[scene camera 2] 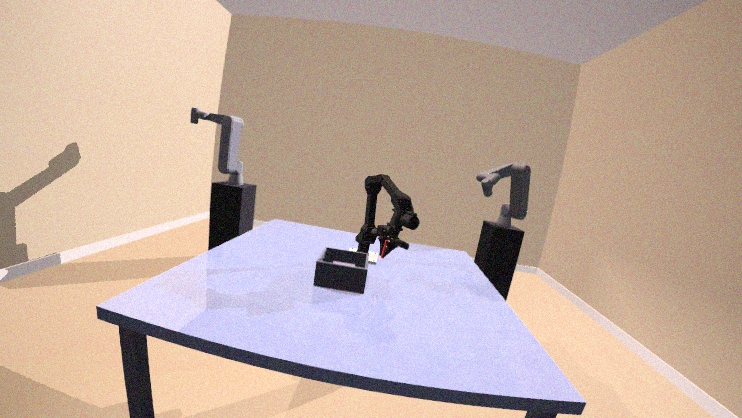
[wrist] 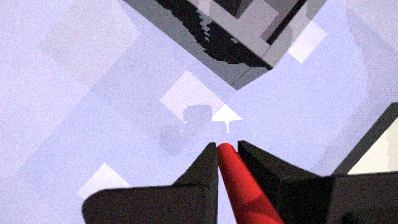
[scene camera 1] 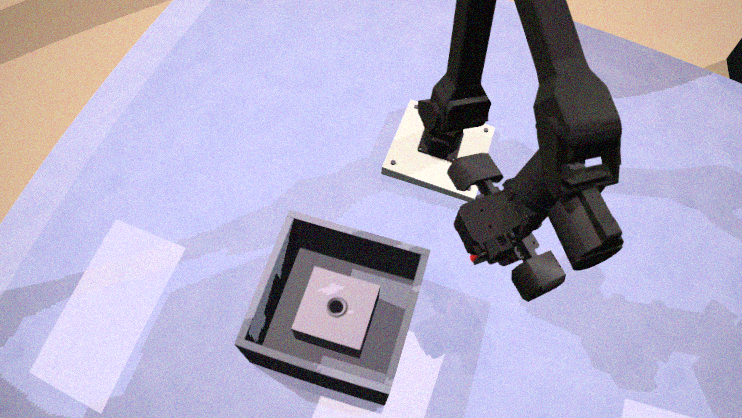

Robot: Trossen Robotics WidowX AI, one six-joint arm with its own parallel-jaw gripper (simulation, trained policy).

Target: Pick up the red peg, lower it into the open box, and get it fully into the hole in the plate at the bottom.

Scene:
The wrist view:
my gripper: 226, 147
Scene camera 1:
my gripper: 472, 257
dark grey box: 265, 338
grey plate: 327, 292

